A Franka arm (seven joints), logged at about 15 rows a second.
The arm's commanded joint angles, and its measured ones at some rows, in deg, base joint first. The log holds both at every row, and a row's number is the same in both.
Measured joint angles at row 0:
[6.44 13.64 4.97 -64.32 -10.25 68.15 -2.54]
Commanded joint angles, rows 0 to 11:
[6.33 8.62 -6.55 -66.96 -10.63 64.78 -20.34]
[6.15 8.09 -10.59 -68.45 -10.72 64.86 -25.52]
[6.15 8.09 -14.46 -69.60 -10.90 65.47 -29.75]
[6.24 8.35 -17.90 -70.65 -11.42 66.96 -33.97]
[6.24 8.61 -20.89 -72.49 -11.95 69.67 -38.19]
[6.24 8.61 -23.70 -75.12 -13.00 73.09 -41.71]
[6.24 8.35 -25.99 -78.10 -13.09 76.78 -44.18]
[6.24 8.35 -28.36 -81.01 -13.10 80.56 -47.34]
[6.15 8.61 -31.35 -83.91 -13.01 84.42 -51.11]
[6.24 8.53 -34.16 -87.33 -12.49 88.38 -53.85]
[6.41 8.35 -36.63 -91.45 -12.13 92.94 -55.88]
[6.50 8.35 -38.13 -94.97 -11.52 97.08 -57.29]
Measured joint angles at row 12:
[5.02 9.99 -33.03 -85.25 -11.36 87.64 -51.80]
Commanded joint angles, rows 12 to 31:
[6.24 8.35 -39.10 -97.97 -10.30 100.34 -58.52]
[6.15 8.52 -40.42 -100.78 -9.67 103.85 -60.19]
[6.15 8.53 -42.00 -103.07 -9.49 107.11 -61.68]
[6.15 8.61 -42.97 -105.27 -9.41 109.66 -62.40]
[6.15 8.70 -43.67 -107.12 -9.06 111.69 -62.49]
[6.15 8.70 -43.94 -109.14 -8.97 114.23 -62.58]
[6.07 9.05 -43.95 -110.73 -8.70 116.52 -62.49]
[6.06 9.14 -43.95 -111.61 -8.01 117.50 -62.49]
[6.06 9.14 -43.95 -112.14 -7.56 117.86 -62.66]
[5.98 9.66 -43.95 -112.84 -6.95 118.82 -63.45]
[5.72 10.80 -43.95 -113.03 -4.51 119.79 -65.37]
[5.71 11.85 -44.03 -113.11 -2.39 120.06 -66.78]
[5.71 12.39 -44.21 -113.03 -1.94 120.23 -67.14]
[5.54 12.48 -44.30 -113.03 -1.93 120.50 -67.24]
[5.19 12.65 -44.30 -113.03 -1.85 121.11 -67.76]
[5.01 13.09 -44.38 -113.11 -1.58 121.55 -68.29]
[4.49 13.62 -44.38 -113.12 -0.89 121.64 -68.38]
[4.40 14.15 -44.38 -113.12 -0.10 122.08 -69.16]
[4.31 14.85 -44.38 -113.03 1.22 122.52 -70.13]
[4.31 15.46 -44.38 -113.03 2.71 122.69 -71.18]
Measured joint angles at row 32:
[4.47 14.03 -43.88 -113.34 -1.06 121.43 -67.11]
